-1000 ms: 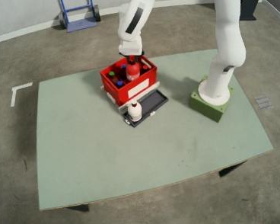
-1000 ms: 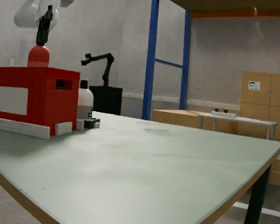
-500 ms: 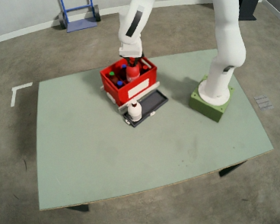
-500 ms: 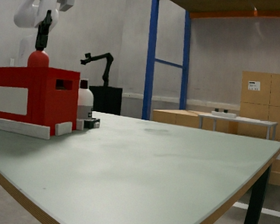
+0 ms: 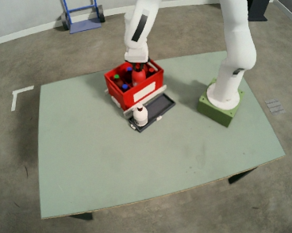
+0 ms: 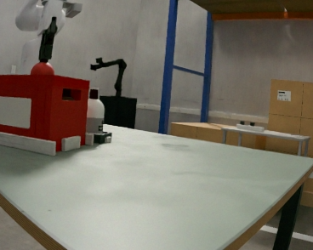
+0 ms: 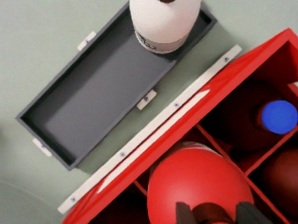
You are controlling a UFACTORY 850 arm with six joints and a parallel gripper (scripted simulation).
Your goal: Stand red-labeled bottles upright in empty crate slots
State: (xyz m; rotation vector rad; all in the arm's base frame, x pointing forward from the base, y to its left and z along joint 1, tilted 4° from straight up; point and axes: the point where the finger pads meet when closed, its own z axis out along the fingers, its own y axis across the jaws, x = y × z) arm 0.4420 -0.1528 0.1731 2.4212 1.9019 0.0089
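Now: hand 70 mm above the red-capped bottle. From my hand the other things lie so: white bottle (20 mm ahead, 180 mm to the left, 170 mm below); red crate (20 mm ahead, 40 mm to the right, 170 mm below); dark grey tray (50 mm behind, 130 mm to the left, 240 mm below).
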